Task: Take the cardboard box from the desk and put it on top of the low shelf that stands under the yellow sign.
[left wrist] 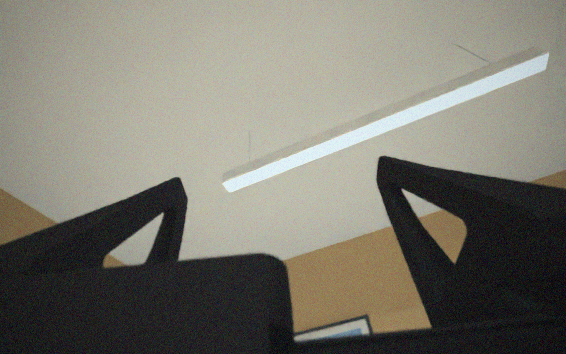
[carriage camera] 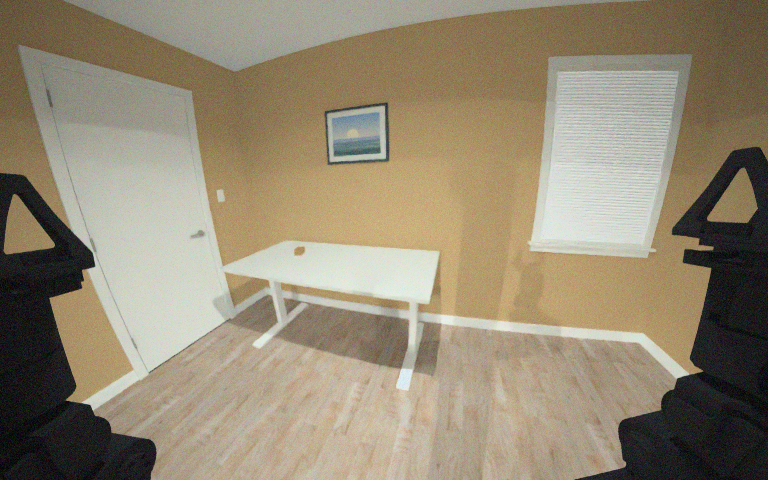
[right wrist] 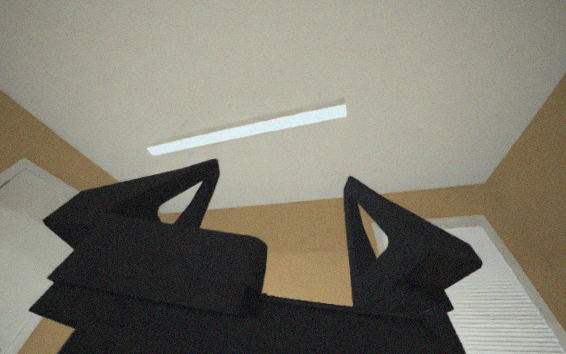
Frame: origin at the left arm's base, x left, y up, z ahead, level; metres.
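Where they show: left gripper, fingertip midpoint: point(left wrist: 280, 178); right gripper, fingertip midpoint: point(right wrist: 281, 174).
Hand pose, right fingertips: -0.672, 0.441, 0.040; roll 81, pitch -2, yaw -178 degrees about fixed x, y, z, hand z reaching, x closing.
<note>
Things, the pixels of their top centre, and the offset from my right fingertips, as dx, dy, dz. "spot": a spot on its surface instead. Level surfaces: height alone.
- small brown cardboard box at its top centre: point(carriage camera: 299, 248) +1.016, -0.569, +1.584
- white desk at its surface level: dy -0.619
- window with blinds, surface spot: point(carriage camera: 611, 158) spot: -1.259, +0.115, +1.226
- wooden floor at its surface level: dy -1.339
- ceiling lamp at a spot on its surface: point(left wrist: 385, 122) spot: +0.268, +0.739, +0.461
The small brown cardboard box point(carriage camera: 299, 250) sits on the white desk point(carriage camera: 362, 274), toward its back left part in the carriage view. The desk stands against the far wall, well ahead of both grippers. My left gripper point(left wrist: 280, 178) is open, with nothing between its fingers, and points up toward the ceiling; part of it shows at the left edge of the carriage view. My right gripper point(right wrist: 281, 174) is open and empty, also pointing upward; part of it shows at the right edge of the carriage view. The low shelf and the yellow sign do not show in these views.
A white door point(carriage camera: 130, 215) stands at the left. A framed picture point(carriage camera: 357, 134) hangs above the desk, and a window with blinds point(carriage camera: 611, 158) is at the right. The desk's feet point(carriage camera: 405, 378) reach out over the wooden floor point(carriage camera: 339, 418). A ceiling lamp point(left wrist: 385, 122) point(right wrist: 250, 130) hangs overhead.
</note>
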